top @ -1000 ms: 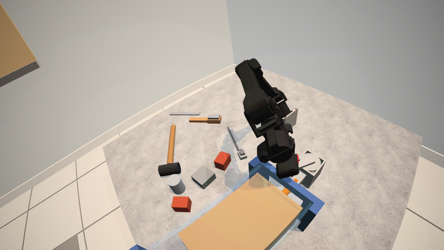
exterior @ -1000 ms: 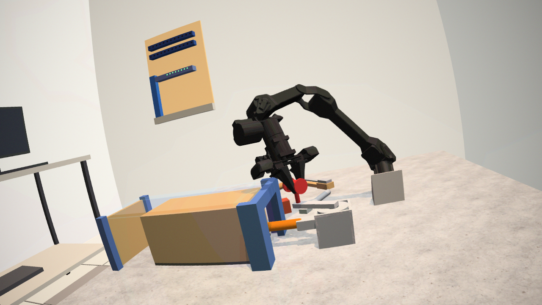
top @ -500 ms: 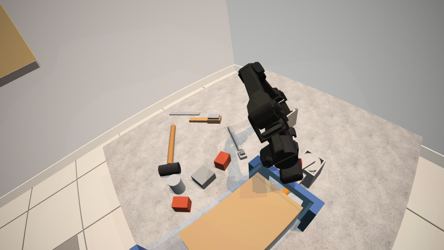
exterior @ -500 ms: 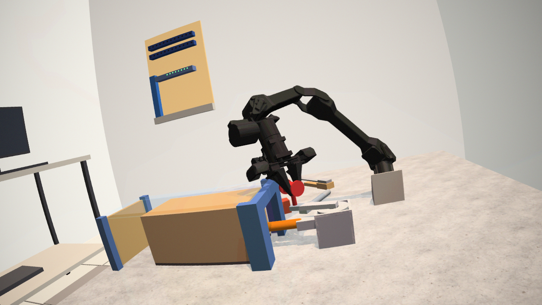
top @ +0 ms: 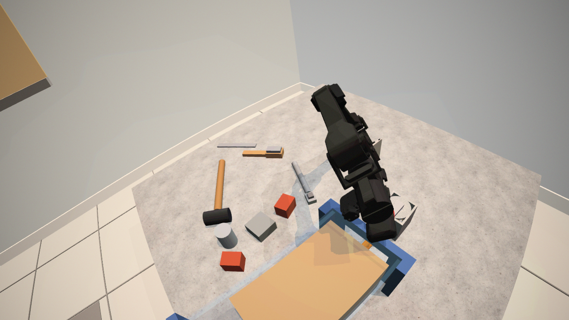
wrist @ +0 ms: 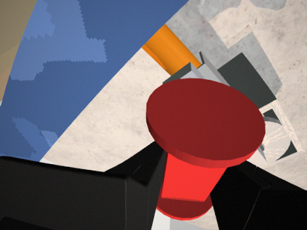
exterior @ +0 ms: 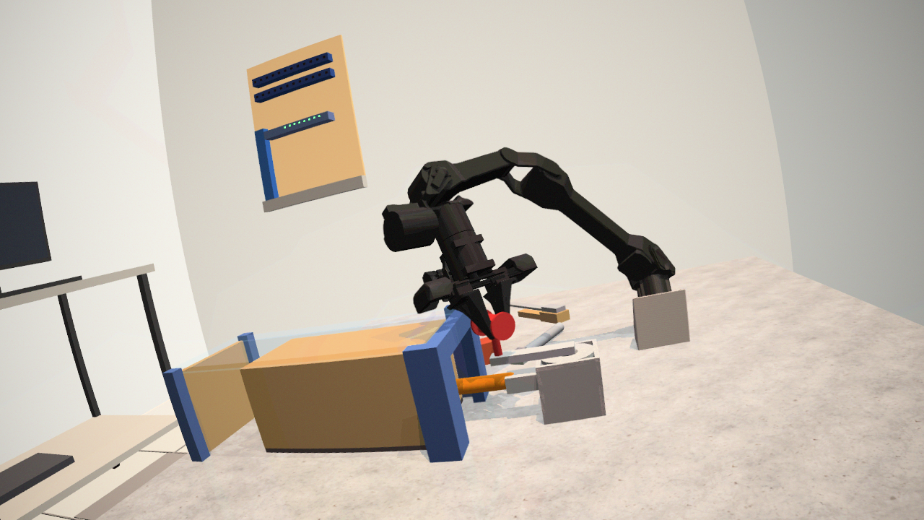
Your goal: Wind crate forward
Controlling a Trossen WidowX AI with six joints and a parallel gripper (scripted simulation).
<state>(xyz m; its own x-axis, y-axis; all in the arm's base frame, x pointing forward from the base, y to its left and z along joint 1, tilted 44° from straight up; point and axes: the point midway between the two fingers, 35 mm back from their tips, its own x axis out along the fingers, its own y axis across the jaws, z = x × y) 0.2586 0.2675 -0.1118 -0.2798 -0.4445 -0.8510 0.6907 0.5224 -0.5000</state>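
My gripper tip is now 3 cm past the crank handle, 3 cm above it and 1 cm to the left of it. From my gripper tip the other things lie so: blue steel frame 7 cm ahead, 3 cm below; then red knob 1 cm to the right, 1 cm ahead; then grey winch 10 cm below, 10 cm behind, 3 cm to the right.
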